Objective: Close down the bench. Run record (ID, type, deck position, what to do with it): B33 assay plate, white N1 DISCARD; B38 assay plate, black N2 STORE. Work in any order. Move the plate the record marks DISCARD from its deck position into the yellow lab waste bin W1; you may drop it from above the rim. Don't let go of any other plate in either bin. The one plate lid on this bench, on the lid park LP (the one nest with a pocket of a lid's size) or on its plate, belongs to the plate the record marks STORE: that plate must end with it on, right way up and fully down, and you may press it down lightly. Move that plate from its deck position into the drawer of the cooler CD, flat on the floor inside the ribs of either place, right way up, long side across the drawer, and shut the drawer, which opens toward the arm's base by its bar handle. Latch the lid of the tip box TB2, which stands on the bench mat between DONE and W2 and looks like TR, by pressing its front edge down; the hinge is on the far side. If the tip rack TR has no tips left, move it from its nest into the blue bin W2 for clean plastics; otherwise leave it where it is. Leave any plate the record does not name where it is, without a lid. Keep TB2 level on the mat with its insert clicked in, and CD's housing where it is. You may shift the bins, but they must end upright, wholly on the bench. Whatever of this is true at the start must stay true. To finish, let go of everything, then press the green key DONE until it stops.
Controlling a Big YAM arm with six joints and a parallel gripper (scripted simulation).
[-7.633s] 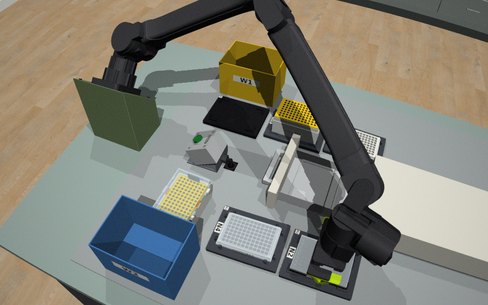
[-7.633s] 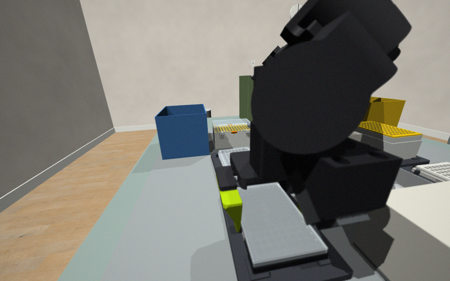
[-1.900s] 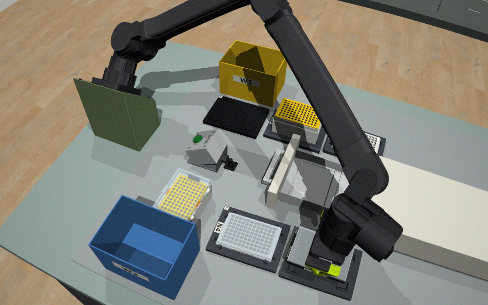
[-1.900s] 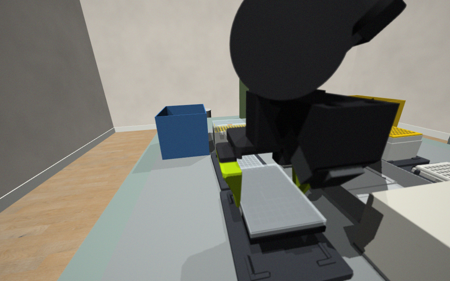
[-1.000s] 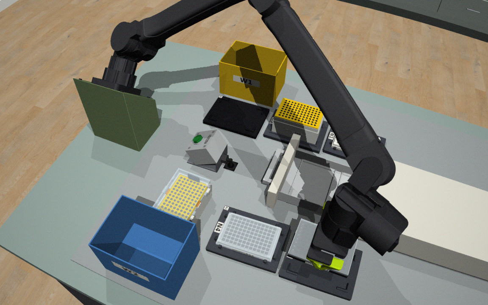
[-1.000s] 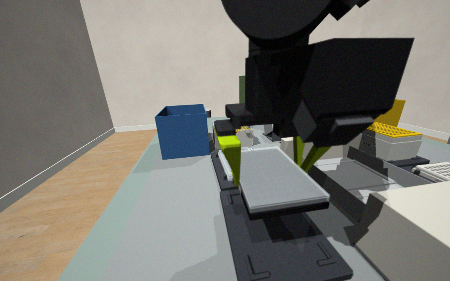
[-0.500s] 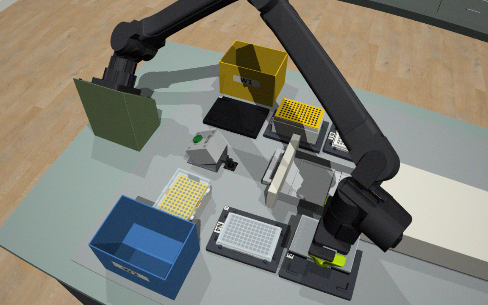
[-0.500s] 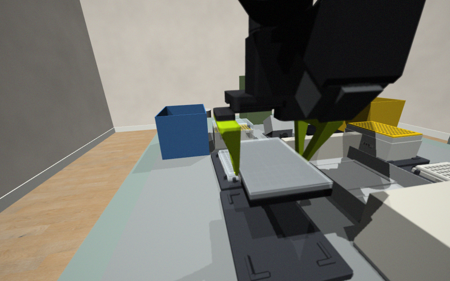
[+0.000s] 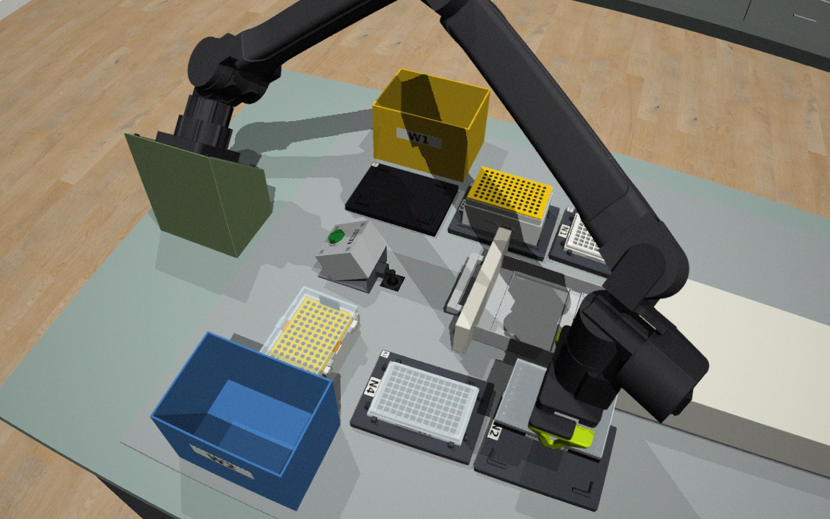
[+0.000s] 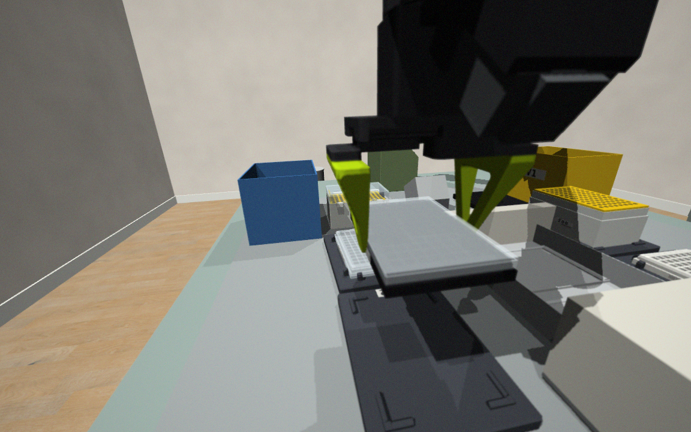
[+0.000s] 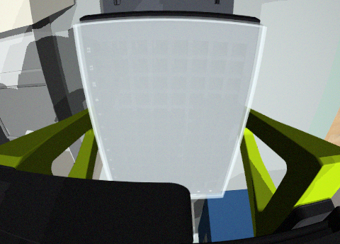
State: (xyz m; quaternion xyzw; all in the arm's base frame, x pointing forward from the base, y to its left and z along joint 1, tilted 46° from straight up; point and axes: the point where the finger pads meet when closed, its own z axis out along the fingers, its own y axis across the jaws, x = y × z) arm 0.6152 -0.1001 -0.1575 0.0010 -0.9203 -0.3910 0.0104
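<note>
Now: the cooler drawer 4 cm behind my hand, 19 cm to the left of it and 9 cm below it. Round my hand: nest N2: 1 cm ahead, 11 cm below; plate lid: right at my hand; black plate: right at my hand.
</note>
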